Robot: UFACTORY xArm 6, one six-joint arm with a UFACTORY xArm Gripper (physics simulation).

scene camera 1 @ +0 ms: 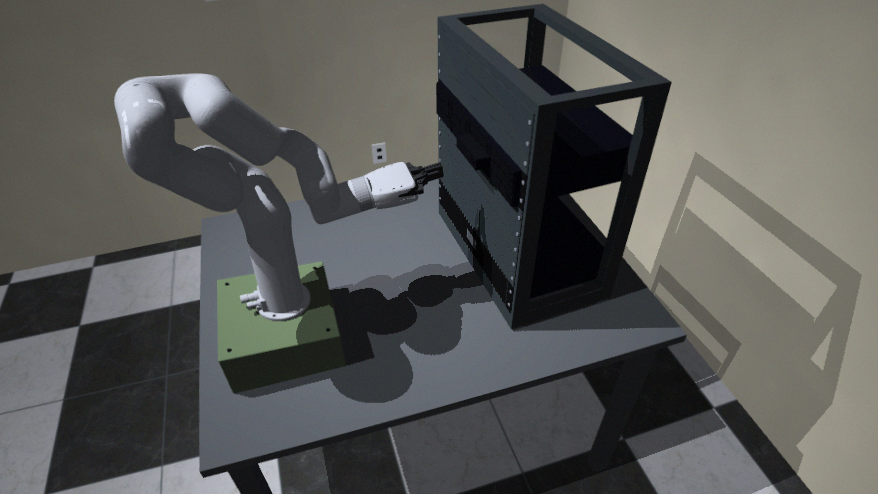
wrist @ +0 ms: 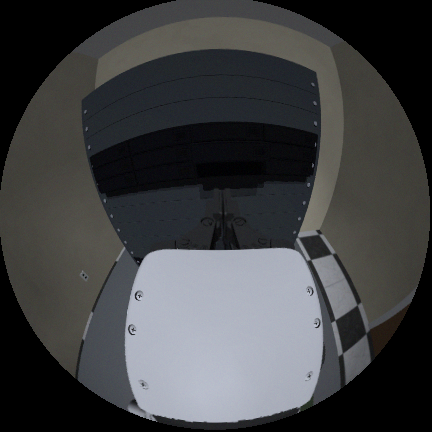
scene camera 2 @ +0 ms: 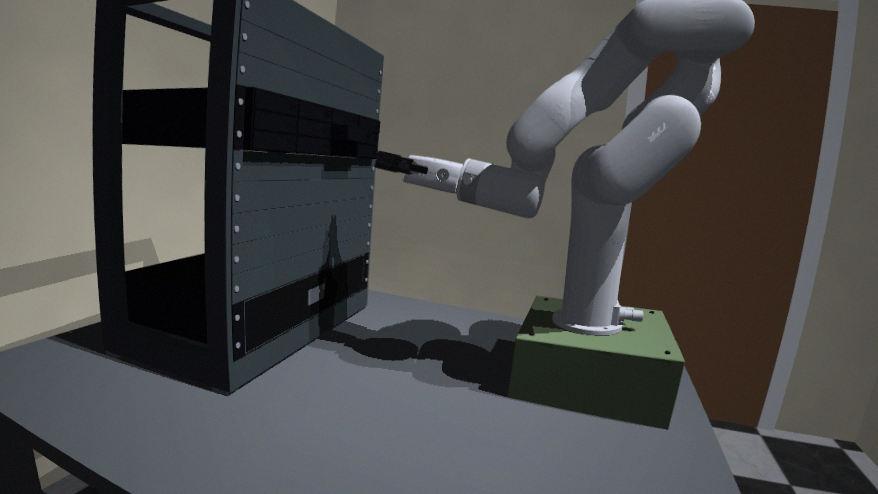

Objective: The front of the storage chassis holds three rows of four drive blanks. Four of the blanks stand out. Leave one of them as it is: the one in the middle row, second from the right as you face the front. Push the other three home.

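Where they show: gripper, fingertip midpoint: [scene camera 1: 441,169] [wrist: 220,199] [scene camera 2: 378,159]; arm's base, origin of the base link: [scene camera 1: 283,301] [scene camera 2: 587,323].
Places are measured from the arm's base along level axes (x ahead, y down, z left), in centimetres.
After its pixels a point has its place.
Note:
The black storage chassis [scene camera 1: 448,109] @(x 49.8, y -30.7, z 19.0 cm) [scene camera 2: 276,125] @(x 49.7, y -29.5, z 22.0 cm) [wrist: 160,150] @(x 49.5, y -30.8, z 10.5 cm) spans the front of the grey rack. One drive blank [scene camera 1: 471,149] @(x 46.8, y -31.3, z -1.2 cm) [wrist: 230,151] @(x 46.0, y -29.9, z 0.2 cm) clearly stands out in the middle row, second from the right; its dark underside shows in the wrist view. The other blanks are too dark to tell surely which stand proud. My gripper [scene camera 1: 440,169] @(x 41.2, y -25.5, z 2.0 cm) [scene camera 2: 378,159] @(x 41.2, y -25.5, z 2.0 cm) [wrist: 220,199] @(x 41.2, y -25.5, z 2.0 cm) is shut and empty. It points at the rack front, and in the wrist view its tips appear below the standing-out blank. They look apart from the chassis; the exact gap is hard to tell.
The rack [scene camera 1: 540,184] @(x 53.3, y -32.3, z -19.9 cm) [scene camera 2: 222,184] @(x 52.3, y -20.7, z 30.6 cm) stands on the grey table [scene camera 1: 276,417] @(x -7.8, y 11.4, z -22.6 cm) [scene camera 2: 368,442] @(x 27.9, y 11.4, z 31.8 cm), with plain panels above and below the chassis. A black lower unit [scene camera 2: 276,319] @(x 51.2, y 2.4, z 18.6 cm) has a small light label. The arm stands on a green base [scene camera 1: 276,331] @(x -3.1, y -0.2, z -8.7 cm) [scene camera 2: 595,374] @(x -1.4, y 4.3, z 12.3 cm).

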